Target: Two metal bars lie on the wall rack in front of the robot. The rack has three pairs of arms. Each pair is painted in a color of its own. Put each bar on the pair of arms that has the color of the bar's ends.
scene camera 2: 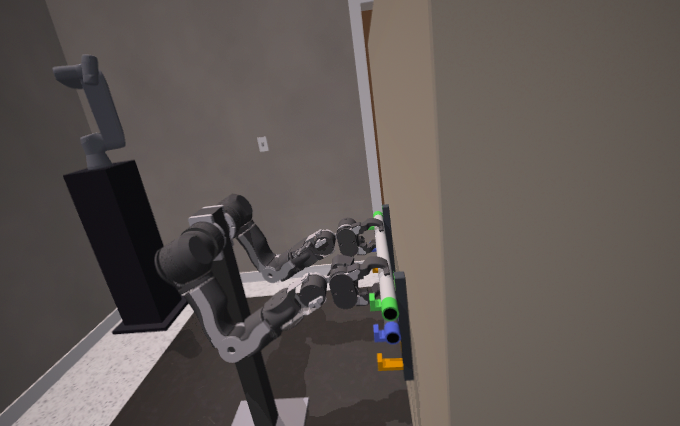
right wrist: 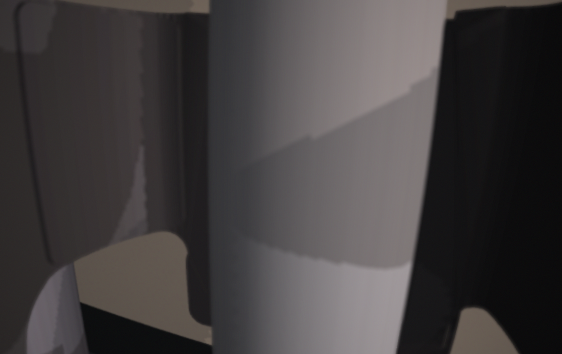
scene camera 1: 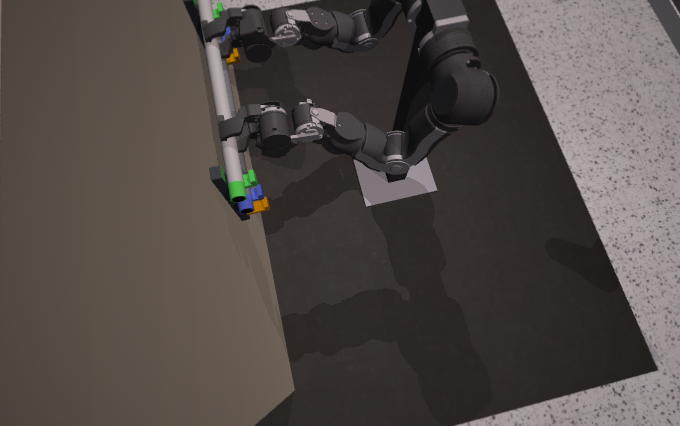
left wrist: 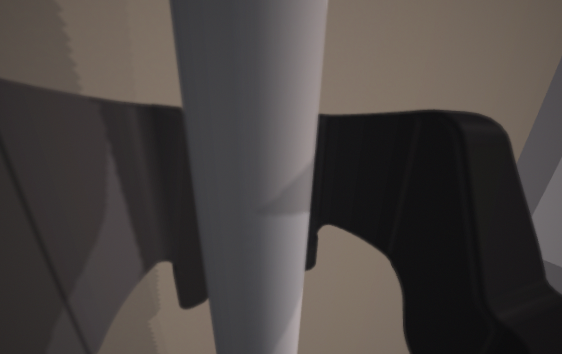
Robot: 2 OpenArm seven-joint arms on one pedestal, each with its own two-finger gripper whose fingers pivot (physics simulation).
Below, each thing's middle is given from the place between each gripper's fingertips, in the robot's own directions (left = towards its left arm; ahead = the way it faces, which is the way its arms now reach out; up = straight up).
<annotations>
The green-ended bar (scene camera 2: 389, 307) is 110 mm to the right of my left hand and 10 mm behind it. Also, from my left hand: pale base plate (scene camera 1: 375, 188) (610 mm below, 450 mm behind, 70 mm to the right).
Now: right hand 12 cm to the right of the green-ended bar and 1 cm past it. Round my right hand: pale base plate 61 cm below, 45 cm behind, 16 cm to the left.
</annotations>
